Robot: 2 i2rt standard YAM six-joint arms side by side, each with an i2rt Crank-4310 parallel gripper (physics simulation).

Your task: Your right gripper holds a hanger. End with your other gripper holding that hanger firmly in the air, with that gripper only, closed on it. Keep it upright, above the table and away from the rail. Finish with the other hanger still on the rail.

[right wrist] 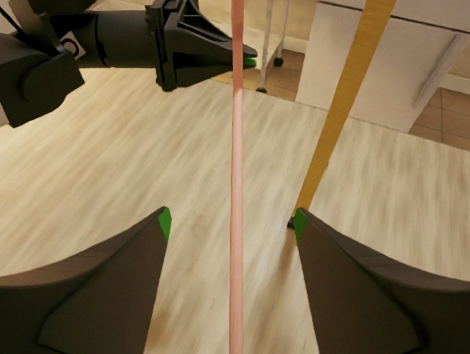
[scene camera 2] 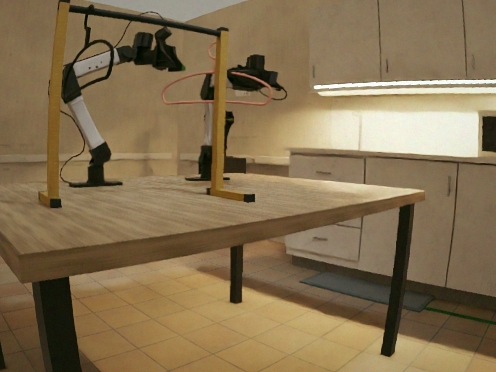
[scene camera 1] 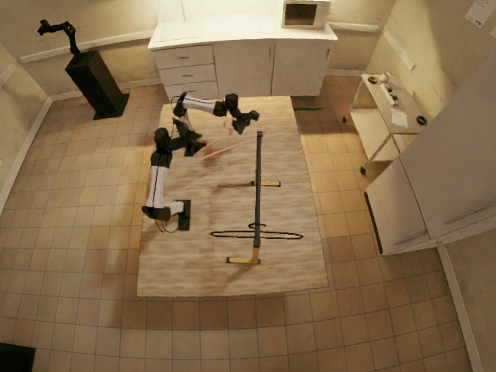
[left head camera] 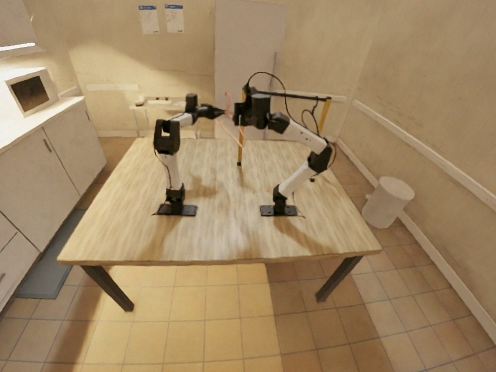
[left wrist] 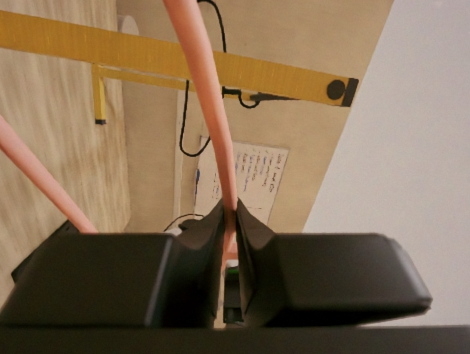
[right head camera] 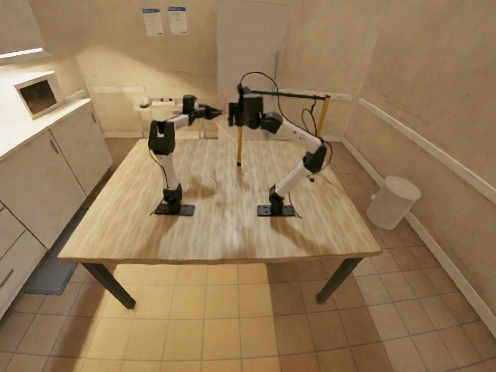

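Where they show: left gripper, fingertip midpoint: (right wrist: 257,58) (scene camera 1: 240,134) (left head camera: 227,111) (left wrist: 230,201) (right head camera: 224,111); right gripper, fingertip midpoint: (right wrist: 232,211) (scene camera 2: 180,67) (scene camera 1: 204,140) (left head camera: 238,118) (left wrist: 232,293) (right head camera: 234,118); left arm's base, link origin: (scene camera 2: 207,179) (left head camera: 177,210) (right head camera: 175,210); right arm's base, link origin: (scene camera 2: 95,185) (scene camera 1: 184,215) (left head camera: 278,211) (right head camera: 275,211).
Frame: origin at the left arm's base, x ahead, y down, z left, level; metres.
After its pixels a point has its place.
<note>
The pink hanger (scene camera 1: 225,150) {x 0.300, y -0.297, z -0.254 m} (scene camera 2: 185,103) {x 0.243, y -0.296, z -0.283 m} (left wrist: 207,90) {x 0.457, y -0.372, z -0.168 m} (right wrist: 237,150) {x 0.269, y -0.399, z -0.264 m} is in the air above the table, upright, hook up and lower bar level. My left gripper (left head camera: 223,113) {x 0.387, y -0.393, z -0.227 m} (left wrist: 230,201) {x 0.387, y -0.393, z -0.227 m} (right wrist: 257,58) {x 0.387, y -0.393, z -0.227 m} is shut on its rod. My right gripper (scene camera 2: 181,68) {x 0.211, y -0.427, z -0.290 m} (right wrist: 232,211) {x 0.211, y -0.427, z -0.290 m} is open; in the right wrist view the pink rod shows between the spread fingers and appears beyond them, not gripped. The black hanger (scene camera 1: 280,236) {x 0.577, y -0.291, z -0.734 m} (scene camera 2: 111,65) {x 0.673, y -0.303, z -0.739 m} hangs on the rail (left head camera: 295,95) {x 0.463, y -0.493, z -0.604 m} (scene camera 1: 258,200) {x 0.470, y -0.496, z -0.637 m} (scene camera 2: 150,21) {x 0.478, y -0.482, z -0.560 m} near its far end from the pink one.
A yellow post (scene camera 2: 218,115) {x 0.488, y -0.234, z -0.324 m} (right wrist: 340,110) {x 0.465, y -0.303, z -0.315 m} holds the rail end nearest the pink hanger. One end of the pink hanger looks close to that rail end in scene camera 1; the gap cannot be judged. The wooden table (left head camera: 220,235) {x -0.144, y 0.000, z -0.234 m} (scene camera 1: 175,270) {x 0.012, y 0.000, z -0.872 m} lies below.
</note>
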